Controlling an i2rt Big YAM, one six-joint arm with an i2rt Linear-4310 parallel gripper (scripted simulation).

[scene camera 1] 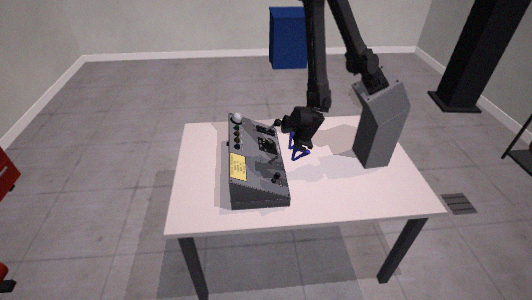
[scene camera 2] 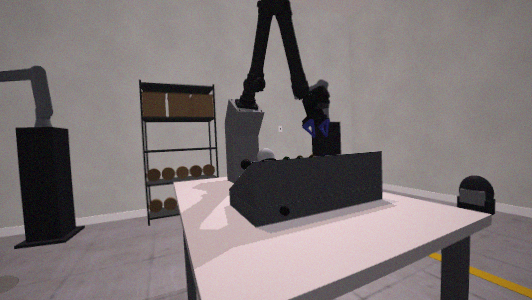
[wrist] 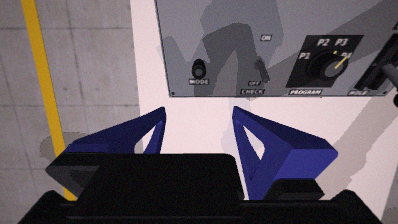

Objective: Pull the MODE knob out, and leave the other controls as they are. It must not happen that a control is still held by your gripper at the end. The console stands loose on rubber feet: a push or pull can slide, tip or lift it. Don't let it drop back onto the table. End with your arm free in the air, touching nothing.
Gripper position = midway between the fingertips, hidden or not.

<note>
I see my gripper (wrist: 199, 111) and a grey console (scene camera 2: 268, 190).
The grey console also shows in scene camera 1 (scene camera 1: 251, 185) and in the wrist view (wrist: 231, 47).
</note>
